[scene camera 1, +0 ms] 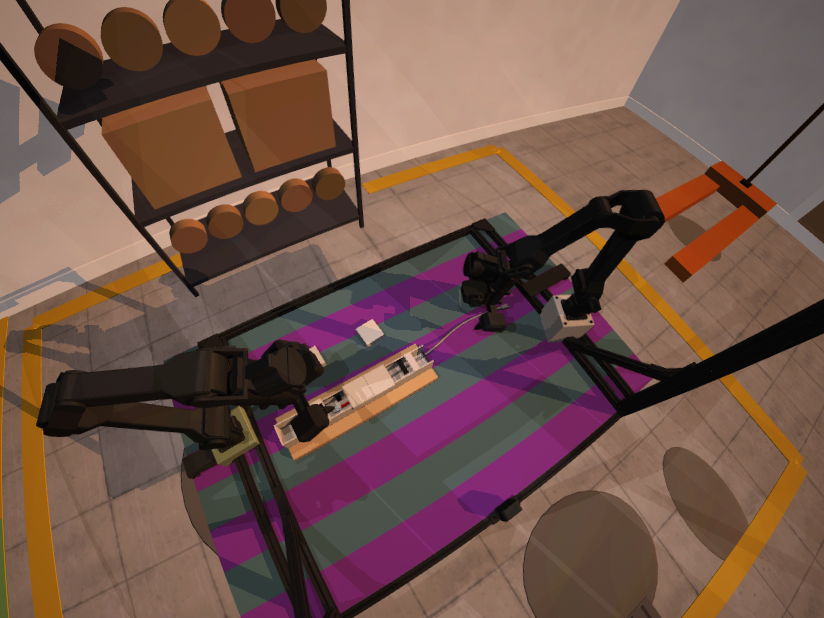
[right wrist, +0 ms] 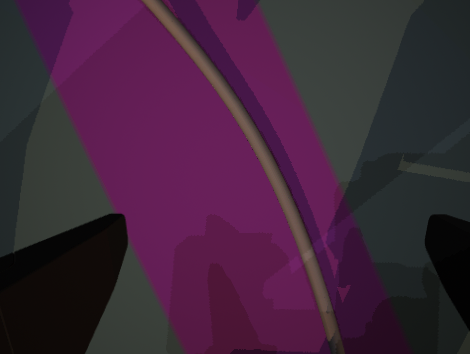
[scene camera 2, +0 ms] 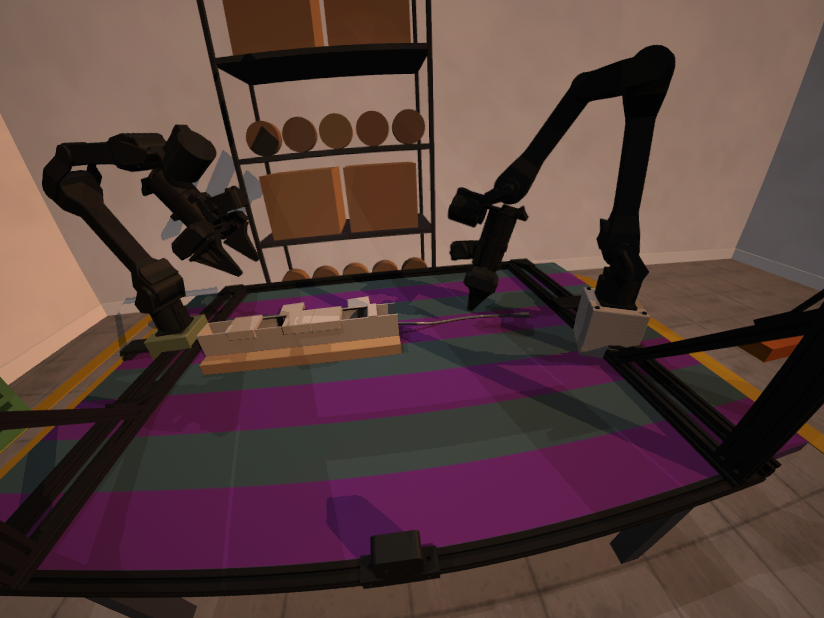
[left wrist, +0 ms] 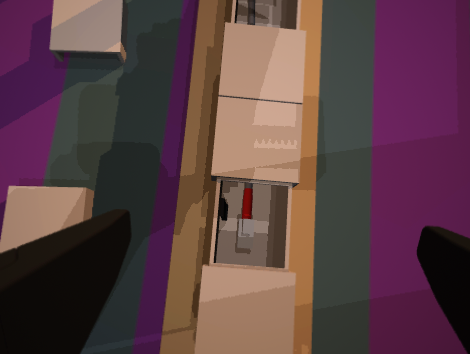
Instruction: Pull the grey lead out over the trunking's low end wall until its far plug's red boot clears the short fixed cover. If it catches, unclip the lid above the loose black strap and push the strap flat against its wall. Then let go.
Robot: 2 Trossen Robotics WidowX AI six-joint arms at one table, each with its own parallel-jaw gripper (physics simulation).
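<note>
The trunking lies on a wooden base. The grey lead runs out from its right end and curves over the table. In the left wrist view, the red boot and pale far plug lie in an open bay, the boot's upper end at the edge of a lid. The black strap shows at that bay's left wall. My left gripper is open above the trunking. My right gripper is open above the lead, which passes between its fingers' lines of reach.
Two loose white lids lie on the table behind the trunking. Further lids sit on the trunking. A black frame rail edges the table. A shelf unit stands behind.
</note>
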